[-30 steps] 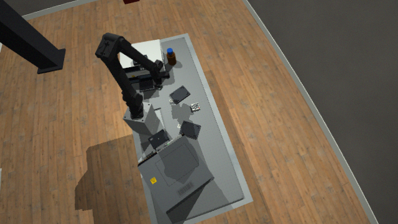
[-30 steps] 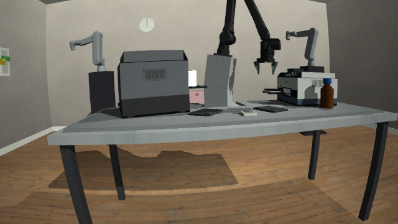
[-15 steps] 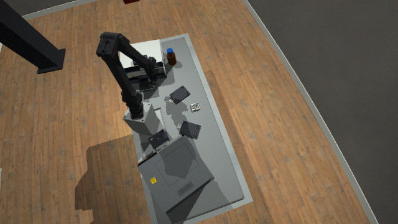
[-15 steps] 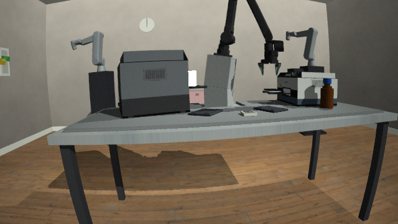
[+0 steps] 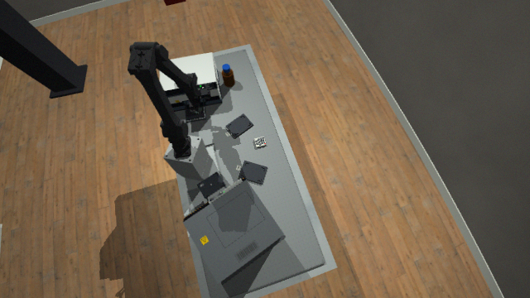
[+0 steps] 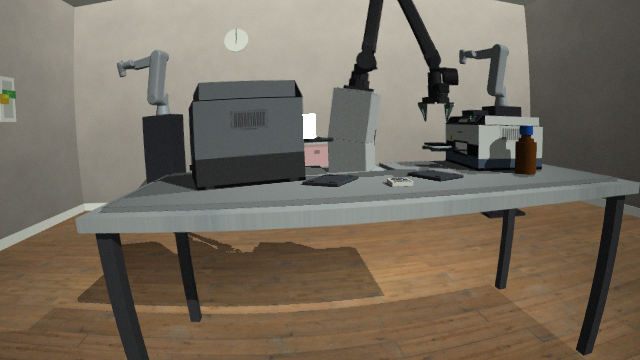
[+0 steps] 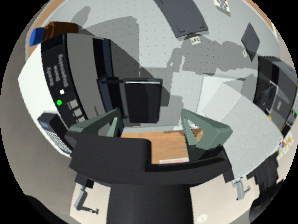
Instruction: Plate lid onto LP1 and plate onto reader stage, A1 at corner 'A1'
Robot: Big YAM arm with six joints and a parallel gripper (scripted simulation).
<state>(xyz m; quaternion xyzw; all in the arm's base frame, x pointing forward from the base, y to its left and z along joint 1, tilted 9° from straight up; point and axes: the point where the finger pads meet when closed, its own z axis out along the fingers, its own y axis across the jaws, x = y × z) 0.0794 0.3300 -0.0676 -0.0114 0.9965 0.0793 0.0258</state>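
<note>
Now: the lidded plate 11 cm below my hand, 5 cm behind it and 2 cm to the left of it. Round my hand: brown capped bottle 31 cm to the left, 22 cm ahead, 8 cm below.
</note>
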